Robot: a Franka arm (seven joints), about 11 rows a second.
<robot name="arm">
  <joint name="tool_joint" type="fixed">
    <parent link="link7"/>
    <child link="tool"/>
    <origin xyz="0 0 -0.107" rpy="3.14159 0 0"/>
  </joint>
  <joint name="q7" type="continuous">
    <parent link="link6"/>
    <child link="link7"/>
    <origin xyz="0.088 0 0"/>
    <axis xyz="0 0 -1"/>
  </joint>
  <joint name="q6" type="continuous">
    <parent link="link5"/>
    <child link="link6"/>
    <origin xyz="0 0 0"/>
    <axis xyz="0 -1 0"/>
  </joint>
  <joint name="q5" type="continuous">
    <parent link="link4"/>
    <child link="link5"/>
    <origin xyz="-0.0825 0 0.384"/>
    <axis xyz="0 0 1"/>
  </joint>
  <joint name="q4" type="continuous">
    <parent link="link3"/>
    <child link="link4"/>
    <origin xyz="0.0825 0 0"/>
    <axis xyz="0 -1 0"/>
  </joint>
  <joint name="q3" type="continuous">
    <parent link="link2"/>
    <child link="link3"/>
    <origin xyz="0 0 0.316"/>
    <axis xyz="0 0 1"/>
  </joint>
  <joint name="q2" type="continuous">
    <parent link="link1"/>
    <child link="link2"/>
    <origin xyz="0 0 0"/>
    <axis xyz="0 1 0"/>
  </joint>
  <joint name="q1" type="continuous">
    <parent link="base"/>
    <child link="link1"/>
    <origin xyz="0 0 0.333"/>
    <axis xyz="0 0 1"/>
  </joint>
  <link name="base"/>
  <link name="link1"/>
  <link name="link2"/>
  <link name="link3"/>
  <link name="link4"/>
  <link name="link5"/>
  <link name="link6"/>
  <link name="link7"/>
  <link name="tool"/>
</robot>
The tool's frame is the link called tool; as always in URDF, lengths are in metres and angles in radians. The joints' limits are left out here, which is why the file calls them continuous.
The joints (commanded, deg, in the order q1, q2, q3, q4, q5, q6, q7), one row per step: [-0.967 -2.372 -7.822 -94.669 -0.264 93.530 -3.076]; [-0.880 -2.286 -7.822 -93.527 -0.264 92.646 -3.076]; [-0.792 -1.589 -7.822 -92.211 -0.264 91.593 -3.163]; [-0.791 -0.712 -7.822 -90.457 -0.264 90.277 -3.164]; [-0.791 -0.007 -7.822 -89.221 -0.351 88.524 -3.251]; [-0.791 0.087 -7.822 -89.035 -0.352 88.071 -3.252]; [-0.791 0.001 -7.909 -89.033 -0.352 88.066 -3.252]
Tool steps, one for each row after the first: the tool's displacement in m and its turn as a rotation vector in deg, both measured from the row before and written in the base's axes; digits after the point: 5 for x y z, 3 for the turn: [-0.00037 0.00090 0.00730 -0.038 -0.169 0.082]; [0.00239 0.00092 0.00267 -0.031 0.437 0.169]; [0.00282 0.00016 0.00411 -0.054 0.444 -0.005]; [0.00082 0.00019 0.00075 0.001 1.229 0.077]; [-0.00030 0.00011 -0.00006 0.040 0.358 -0.002]; [-0.00058 -0.00082 0.00083 -0.001 -0.083 -0.087]
